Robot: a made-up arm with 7 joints. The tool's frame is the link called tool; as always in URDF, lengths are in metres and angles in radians. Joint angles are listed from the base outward.
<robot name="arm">
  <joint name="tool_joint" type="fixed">
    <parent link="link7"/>
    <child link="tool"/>
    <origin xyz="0.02 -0.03 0.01" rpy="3.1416 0 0"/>
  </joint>
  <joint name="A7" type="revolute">
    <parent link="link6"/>
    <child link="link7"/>
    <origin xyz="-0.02 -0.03 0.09"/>
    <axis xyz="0 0 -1"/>
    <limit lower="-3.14" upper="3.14"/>
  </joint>
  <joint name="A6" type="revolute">
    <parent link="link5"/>
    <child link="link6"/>
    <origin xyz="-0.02 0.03 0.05"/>
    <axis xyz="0 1 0"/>
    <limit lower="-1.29" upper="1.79"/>
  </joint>
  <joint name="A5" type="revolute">
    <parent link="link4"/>
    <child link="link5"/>
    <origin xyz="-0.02 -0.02 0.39"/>
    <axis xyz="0 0 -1"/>
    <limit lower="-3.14" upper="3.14"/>
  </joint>
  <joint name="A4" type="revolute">
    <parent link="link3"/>
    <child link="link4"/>
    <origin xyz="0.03 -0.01 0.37"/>
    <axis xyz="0 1 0"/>
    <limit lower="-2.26" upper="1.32"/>
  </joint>
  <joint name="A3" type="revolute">
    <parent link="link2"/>
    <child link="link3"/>
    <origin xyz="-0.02 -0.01 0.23"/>
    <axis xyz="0 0 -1"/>
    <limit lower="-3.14" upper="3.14"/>
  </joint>
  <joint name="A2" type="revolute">
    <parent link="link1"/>
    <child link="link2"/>
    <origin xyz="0 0 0.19"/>
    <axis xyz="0 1 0"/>
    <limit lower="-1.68" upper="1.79"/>
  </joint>
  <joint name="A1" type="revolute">
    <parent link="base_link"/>
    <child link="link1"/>
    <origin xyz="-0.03 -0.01 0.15"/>
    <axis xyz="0 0 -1"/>
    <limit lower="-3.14" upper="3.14"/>
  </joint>
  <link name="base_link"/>
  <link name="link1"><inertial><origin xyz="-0.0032 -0.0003 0.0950"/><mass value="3.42"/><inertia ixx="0.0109" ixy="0" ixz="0" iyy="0.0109" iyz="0" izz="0.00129"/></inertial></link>
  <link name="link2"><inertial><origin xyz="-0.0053 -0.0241 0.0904"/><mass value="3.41"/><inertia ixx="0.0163" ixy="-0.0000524" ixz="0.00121" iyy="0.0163" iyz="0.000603" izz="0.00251"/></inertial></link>
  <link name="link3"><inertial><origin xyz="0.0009 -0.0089 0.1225"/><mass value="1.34"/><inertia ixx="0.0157" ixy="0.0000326" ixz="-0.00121" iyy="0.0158" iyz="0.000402" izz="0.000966"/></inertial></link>
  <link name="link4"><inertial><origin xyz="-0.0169 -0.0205 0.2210"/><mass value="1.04"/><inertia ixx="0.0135" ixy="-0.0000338" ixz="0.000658" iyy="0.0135" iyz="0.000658" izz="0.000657"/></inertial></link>
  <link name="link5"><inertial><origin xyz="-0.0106 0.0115 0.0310"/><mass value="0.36"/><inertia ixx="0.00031" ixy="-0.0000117" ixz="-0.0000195" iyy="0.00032" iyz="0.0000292" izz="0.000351"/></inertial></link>
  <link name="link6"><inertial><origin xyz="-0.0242 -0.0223 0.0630"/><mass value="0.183"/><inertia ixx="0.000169" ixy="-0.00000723" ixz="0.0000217" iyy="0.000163" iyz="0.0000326" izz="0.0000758"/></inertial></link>
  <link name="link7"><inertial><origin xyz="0.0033 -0.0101 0.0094"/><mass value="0.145"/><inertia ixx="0.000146" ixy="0" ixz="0" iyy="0.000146" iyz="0" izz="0.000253"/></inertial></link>
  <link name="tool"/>
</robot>
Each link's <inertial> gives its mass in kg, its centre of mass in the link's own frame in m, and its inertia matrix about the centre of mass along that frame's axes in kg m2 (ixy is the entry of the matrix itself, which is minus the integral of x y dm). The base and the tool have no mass. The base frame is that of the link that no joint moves.
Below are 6 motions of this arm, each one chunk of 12 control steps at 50 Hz.
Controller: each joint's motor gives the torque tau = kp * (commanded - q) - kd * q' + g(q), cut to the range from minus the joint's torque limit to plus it. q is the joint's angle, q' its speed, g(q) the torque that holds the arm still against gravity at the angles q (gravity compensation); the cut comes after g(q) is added. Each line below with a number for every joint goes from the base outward.
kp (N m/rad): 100 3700 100 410 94 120 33
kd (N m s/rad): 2.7 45 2.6 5.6 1.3 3.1 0.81
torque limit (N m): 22 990 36 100 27 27 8.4
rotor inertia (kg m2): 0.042 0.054 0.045 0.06 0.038 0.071 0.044
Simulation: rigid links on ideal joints. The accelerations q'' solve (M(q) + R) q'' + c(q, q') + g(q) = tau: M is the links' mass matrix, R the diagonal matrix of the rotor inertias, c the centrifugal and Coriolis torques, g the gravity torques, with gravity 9.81 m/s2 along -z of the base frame. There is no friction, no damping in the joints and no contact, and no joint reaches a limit. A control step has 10 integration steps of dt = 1/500 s. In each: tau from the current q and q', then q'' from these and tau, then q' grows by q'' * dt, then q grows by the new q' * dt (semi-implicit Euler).
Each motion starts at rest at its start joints. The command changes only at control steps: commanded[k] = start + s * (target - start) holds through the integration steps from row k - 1 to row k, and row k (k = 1, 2, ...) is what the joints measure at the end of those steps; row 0 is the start. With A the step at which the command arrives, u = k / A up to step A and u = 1 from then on. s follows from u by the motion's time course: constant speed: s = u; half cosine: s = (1 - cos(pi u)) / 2; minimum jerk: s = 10 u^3 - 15 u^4 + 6 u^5; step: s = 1 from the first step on.
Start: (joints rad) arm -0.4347 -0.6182 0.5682 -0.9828 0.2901 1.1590 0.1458
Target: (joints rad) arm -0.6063 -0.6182 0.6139 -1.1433 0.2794 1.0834 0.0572
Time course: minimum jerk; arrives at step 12
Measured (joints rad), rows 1 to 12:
1: -0.4348 -0.6182 0.5683 -0.9831 0.2901 1.1589 0.1457
2: -0.4356 -0.6179 0.5694 -0.9853 0.2899 1.1582 0.1452
3: -0.4382 -0.6173 0.5727 -0.9922 0.2893 1.1559 0.1433
4: -0.4437 -0.6168 0.5795 -1.0057 0.2881 1.1511 0.1390
5: -0.4526 -0.6166 0.5893 -1.0266 0.2865 1.1432 0.1313
6: -0.4647 -0.6169 0.6008 -1.0533 0.2845 1.1326 0.1201
7: -0.4794 -0.6177 0.6118 -1.0828 0.2826 1.1201 0.1058
8: -0.4959 -0.6186 0.6206 -1.1110 0.2810 1.1072 0.0898
9: -0.5135 -0.6194 0.6261 -1.1341 0.2798 1.0956 0.0741
10: -0.5315 -0.6199 0.6280 -1.1492 0.2791 1.0866 0.0606
11: -0.5494 -0.6200 0.6266 -1.1552 0.2788 1.0811 0.0509
12: -0.5670 -0.6197 0.6227 -1.1535 0.2790 1.0791 0.0460

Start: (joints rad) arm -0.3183 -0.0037 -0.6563 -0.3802 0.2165 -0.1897 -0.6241
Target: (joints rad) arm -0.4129 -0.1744 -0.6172 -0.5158 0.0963 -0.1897 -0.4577
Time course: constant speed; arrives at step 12
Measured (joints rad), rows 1 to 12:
1: -0.3282 -0.0110 -0.6614 -0.3752 0.2129 -0.1890 -0.6221
2: -0.3421 -0.0242 -0.6667 -0.3760 0.2032 -0.1871 -0.6158
3: -0.3528 -0.0397 -0.6674 -0.3893 0.1899 -0.1854 -0.6049
4: -0.3597 -0.0563 -0.6629 -0.4111 0.1767 -0.1851 -0.5899
5: -0.3640 -0.0734 -0.6545 -0.4346 0.1653 -0.1866 -0.5724
6: -0.3667 -0.0899 -0.6437 -0.4548 0.1558 -0.1890 -0.5540
7: -0.3684 -0.1051 -0.6328 -0.4695 0.1471 -0.1911 -0.5360
8: -0.3700 -0.1192 -0.6239 -0.4789 0.1383 -0.1922 -0.5193
9: -0.3726 -0.1324 -0.6181 -0.4853 0.1290 -0.1921 -0.5043
10: -0.3769 -0.1454 -0.6153 -0.4912 0.1192 -0.1911 -0.4907
11: -0.3833 -0.1587 -0.6144 -0.4986 0.1091 -0.1898 -0.4781
12: -0.3918 -0.1726 -0.6142 -0.5085 0.0987 -0.1888 -0.4659

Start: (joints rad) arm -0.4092 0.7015 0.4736 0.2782 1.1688 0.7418 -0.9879
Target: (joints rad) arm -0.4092 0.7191 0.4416 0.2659 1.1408 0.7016 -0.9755
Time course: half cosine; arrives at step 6
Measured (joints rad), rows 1 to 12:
1: -0.4089 0.7022 0.4734 0.2769 1.1681 0.7411 -0.9878
2: -0.4078 0.7045 0.4721 0.2731 1.1649 0.7381 -0.9872
3: -0.4061 0.7084 0.4684 0.2684 1.1586 0.7315 -0.9856
4: -0.4045 0.7130 0.4616 0.2652 1.1502 0.7219 -0.9831
5: -0.4034 0.7172 0.4530 0.2650 1.1425 0.7116 -0.9799
6: -0.4035 0.7199 0.4444 0.2680 1.1380 0.7035 -0.9767
7: -0.4044 0.7210 0.4382 0.2717 1.1375 0.6993 -0.9743
8: -0.4056 0.7211 0.4354 0.2730 1.1394 0.6986 -0.9730
9: -0.4070 0.7206 0.4355 0.2714 1.1411 0.6997 -0.9728
10: -0.4084 0.7198 0.4373 0.2684 1.1417 0.7009 -0.9733
11: -0.4098 0.7189 0.4399 0.2653 1.1414 0.7017 -0.9743
12: -0.4112 0.7183 0.4423 0.2631 1.1409 0.7020 -0.9752

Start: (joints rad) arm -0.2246 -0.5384 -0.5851 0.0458 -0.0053 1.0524 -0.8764
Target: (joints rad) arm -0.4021 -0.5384 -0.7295 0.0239 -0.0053 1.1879 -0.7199
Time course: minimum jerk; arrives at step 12
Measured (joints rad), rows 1 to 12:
1: -0.2246 -0.5384 -0.5853 0.0458 -0.0053 1.0526 -0.8763
2: -0.2251 -0.5384 -0.5872 0.0456 -0.0053 1.0540 -0.8753
3: -0.2266 -0.5384 -0.5927 0.0450 -0.0052 1.0585 -0.8721
4: -0.2303 -0.5384 -0.6037 0.0438 -0.0052 1.0677 -0.8645
5: -0.2375 -0.5384 -0.6203 0.0421 -0.0052 1.0823 -0.8510
6: -0.2490 -0.5384 -0.6415 0.0398 -0.0053 1.1014 -0.8311
7: -0.2656 -0.5385 -0.6649 0.0371 -0.0055 1.1232 -0.8059
8: -0.2873 -0.5386 -0.6876 0.0340 -0.0056 1.1450 -0.7777
9: -0.3131 -0.5387 -0.7071 0.0307 -0.0058 1.1643 -0.7497
10: -0.3419 -0.5388 -0.7212 0.0274 -0.0058 1.1789 -0.7256
11: -0.3715 -0.5389 -0.7291 0.0241 -0.0058 1.1879 -0.7084
12: -0.4001 -0.5389 -0.7313 0.0212 -0.0057 1.1913 -0.6994

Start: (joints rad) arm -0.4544 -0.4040 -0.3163 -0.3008 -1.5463 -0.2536 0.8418
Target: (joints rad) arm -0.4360 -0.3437 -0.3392 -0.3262 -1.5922 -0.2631 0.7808
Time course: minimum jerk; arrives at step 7
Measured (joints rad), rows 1 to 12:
1: -0.4541 -0.4032 -0.3160 -0.3022 -1.5466 -0.2536 0.8416
2: -0.4522 -0.3983 -0.3146 -0.3094 -1.5489 -0.2539 0.8401
3: -0.4482 -0.3874 -0.3129 -0.3219 -1.5552 -0.2547 0.8354
4: -0.4427 -0.3722 -0.3133 -0.3327 -1.5658 -0.2564 0.8259
5: -0.4373 -0.3565 -0.3185 -0.3345 -1.5792 -0.2589 0.8119
6: -0.4336 -0.3446 -0.3289 -0.3253 -1.5916 -0.2614 0.7958
7: -0.4328 -0.3387 -0.3419 -0.3110 -1.5995 -0.2633 0.7810
8: -0.4340 -0.3371 -0.3527 -0.3022 -1.6022 -0.2643 0.7707
9: -0.4361 -0.3379 -0.3575 -0.3038 -1.6006 -0.2646 0.7661
10: -0.4388 -0.3403 -0.3559 -0.3126 -1.5969 -0.2644 0.7664
11: -0.4416 -0.3431 -0.3497 -0.3238 -1.5928 -0.2639 0.7702
12: -0.4437 -0.3455 -0.3418 -0.3331 -1.5897 -0.2634 0.7754

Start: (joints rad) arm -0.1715 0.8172 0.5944 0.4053 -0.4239 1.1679 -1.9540
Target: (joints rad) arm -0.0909 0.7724 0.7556 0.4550 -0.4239 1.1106 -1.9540
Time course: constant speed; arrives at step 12
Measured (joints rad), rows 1 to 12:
1: -0.1727 0.8150 0.5960 0.4099 -0.4240 1.1666 -1.9540
2: -0.1745 0.8115 0.6025 0.4160 -0.4241 1.1634 -1.9540
3: -0.1758 0.8077 0.6136 0.4202 -0.4242 1.1589 -1.9541
4: -0.1762 0.8035 0.6275 0.4227 -0.4242 1.1537 -1.9541
5: -0.1753 0.7992 0.6427 0.4246 -0.4242 1.1482 -1.9541
6: -0.1730 0.7950 0.6584 0.4267 -0.4243 1.1429 -1.9541
7: -0.1692 0.7910 0.6736 0.4297 -0.4245 1.1377 -1.9541
8: -0.1638 0.7872 0.6881 0.4337 -0.4245 1.1328 -1.9541
9: -0.1568 0.7837 0.7017 0.4384 -0.4245 1.1281 -1.9541
10: -0.1481 0.7802 0.7145 0.4436 -0.4243 1.1234 -1.9541
11: -0.1381 0.7767 0.7270 0.4488 -0.4242 1.1188 -1.9541
12: -0.1267 0.7732 0.7398 0.4537 -0.4242 1.1142 -1.9541

